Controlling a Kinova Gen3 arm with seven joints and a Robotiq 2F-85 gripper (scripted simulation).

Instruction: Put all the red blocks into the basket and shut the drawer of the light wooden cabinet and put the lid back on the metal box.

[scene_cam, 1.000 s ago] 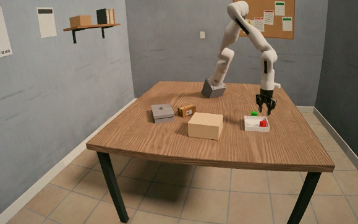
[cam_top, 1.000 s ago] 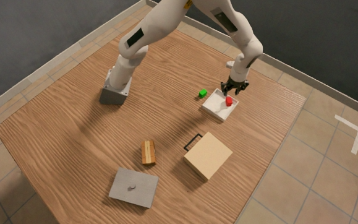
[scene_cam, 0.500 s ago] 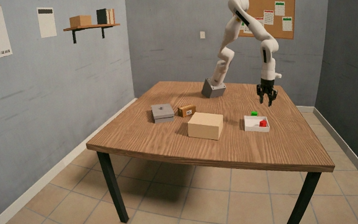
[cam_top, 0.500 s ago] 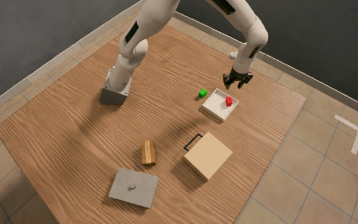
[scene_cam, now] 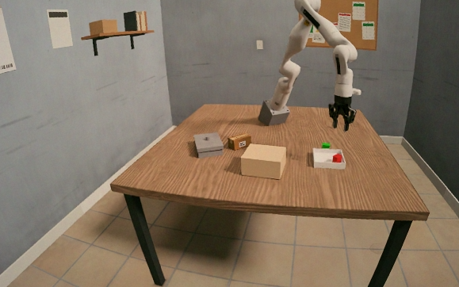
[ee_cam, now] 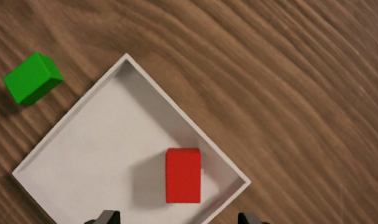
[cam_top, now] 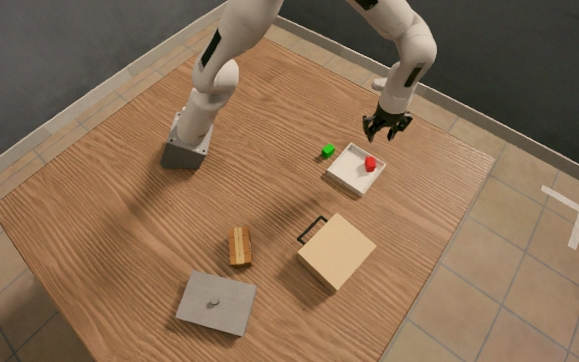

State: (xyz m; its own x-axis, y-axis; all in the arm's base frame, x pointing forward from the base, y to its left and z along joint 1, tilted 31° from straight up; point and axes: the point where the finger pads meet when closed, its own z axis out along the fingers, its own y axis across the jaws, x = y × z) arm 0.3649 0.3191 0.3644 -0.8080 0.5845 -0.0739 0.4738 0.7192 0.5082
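Now: hand 64 cm to the left of the grey lid, 14 cm above it and 8 cm short of it. Also, from my hand: white basket (17 cm below, 4 cm to the right, 2 cm behind); green block (17 cm below, 13 cm behind, 7 cm to the right); light wooden cabinet (30 cm to the right, 16 cm ahead, 15 cm below).
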